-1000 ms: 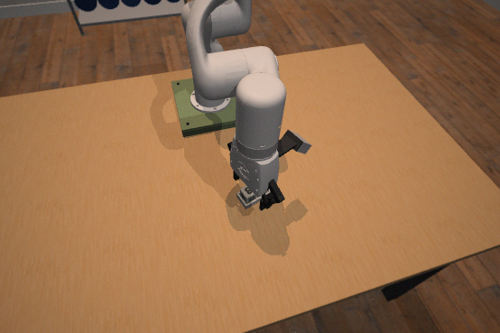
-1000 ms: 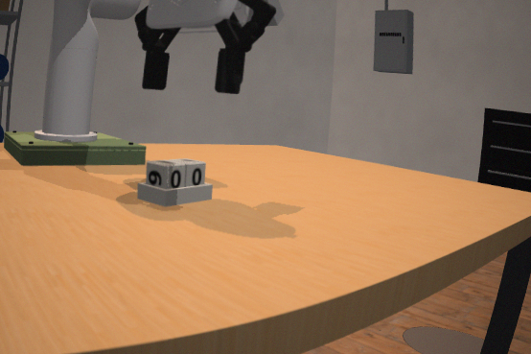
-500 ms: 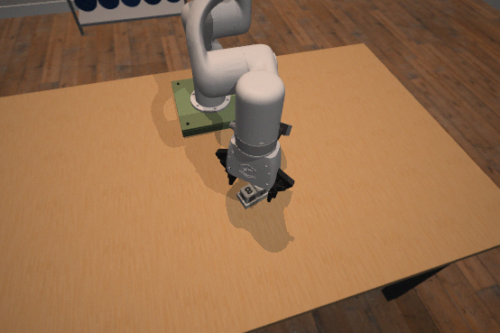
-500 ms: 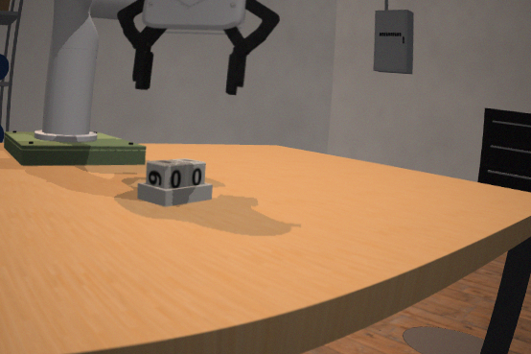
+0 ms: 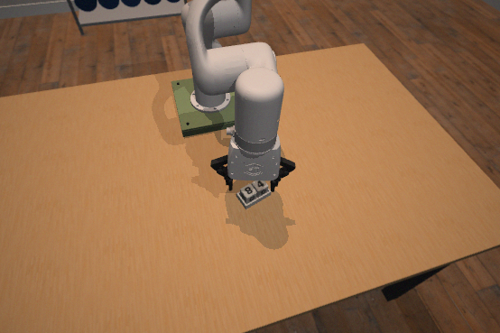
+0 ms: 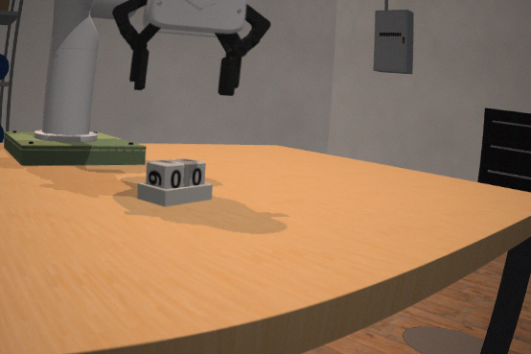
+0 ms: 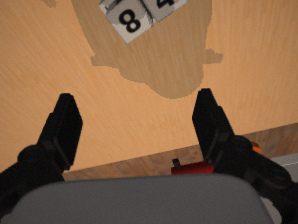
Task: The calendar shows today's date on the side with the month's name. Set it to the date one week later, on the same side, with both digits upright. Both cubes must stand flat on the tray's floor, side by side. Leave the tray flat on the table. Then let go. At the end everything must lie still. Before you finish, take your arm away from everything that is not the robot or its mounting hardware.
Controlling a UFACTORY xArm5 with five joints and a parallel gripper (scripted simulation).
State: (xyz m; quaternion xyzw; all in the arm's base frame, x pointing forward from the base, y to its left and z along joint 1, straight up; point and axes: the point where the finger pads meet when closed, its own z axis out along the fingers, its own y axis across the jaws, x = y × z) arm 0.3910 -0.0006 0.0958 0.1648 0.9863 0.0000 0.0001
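Now: hand 3 cm past the digit cube, 1 cm to the right of it and 10 cm above it. The rest, counted from my hand: tray: 4 cm behind, 2 cm to the left, 12 cm below.
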